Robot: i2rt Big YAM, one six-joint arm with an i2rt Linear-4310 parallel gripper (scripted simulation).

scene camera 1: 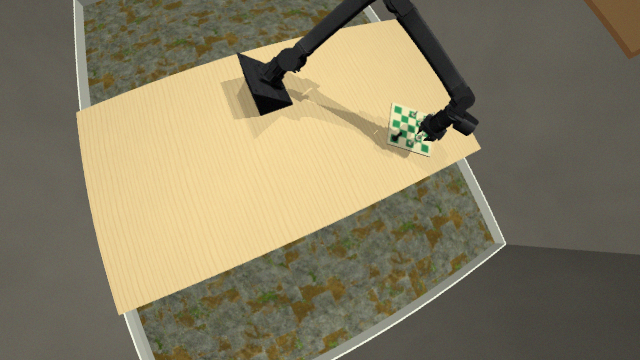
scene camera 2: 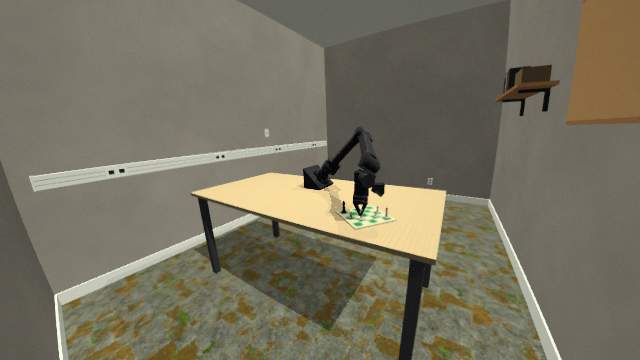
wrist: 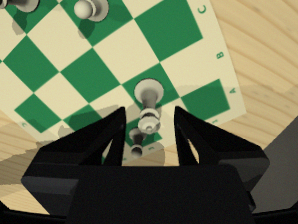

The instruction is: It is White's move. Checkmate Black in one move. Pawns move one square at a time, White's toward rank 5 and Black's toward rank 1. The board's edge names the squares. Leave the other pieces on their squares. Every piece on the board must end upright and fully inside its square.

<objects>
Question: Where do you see a chessboard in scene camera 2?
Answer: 369, 220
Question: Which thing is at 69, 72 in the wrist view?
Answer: A chessboard.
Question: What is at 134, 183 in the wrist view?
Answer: My gripper.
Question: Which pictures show the chessboard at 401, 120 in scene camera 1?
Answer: Scene camera 1, scene camera 2 and the wrist view: all of them.
</objects>
